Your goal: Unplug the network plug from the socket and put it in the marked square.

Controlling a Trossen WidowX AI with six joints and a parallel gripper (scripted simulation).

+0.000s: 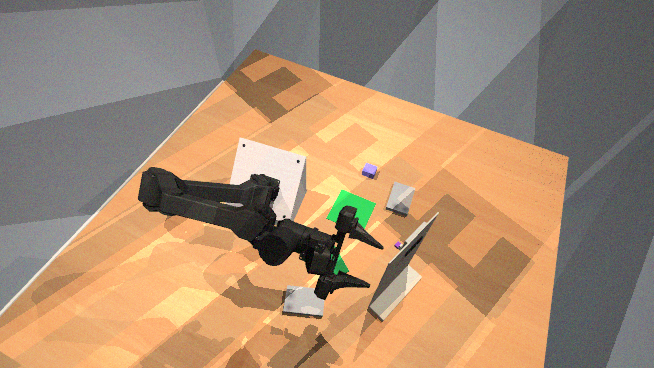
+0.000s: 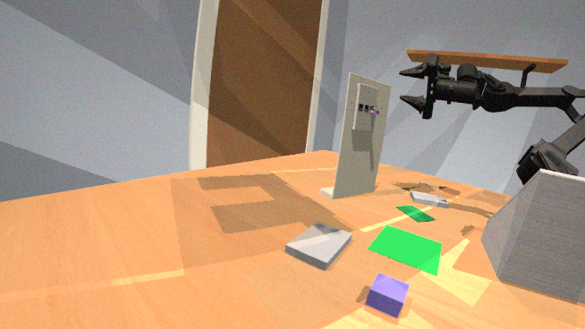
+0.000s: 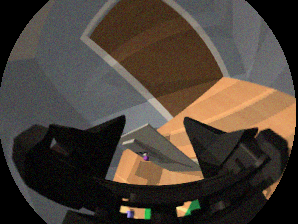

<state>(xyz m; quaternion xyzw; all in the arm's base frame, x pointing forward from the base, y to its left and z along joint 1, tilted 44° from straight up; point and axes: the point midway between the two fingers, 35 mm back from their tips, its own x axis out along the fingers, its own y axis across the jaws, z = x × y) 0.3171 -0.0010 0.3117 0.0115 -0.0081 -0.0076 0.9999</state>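
Now: gripper tip 10 cm to the right of the network plug, 9 cm above it and 5 cm short of it. Round my gripper tip: bright green square 32 cm below, 29 cm to the left, 11 cm behind; then grey socket panel 18 cm below, 10 cm to the left, 7 cm ahead.
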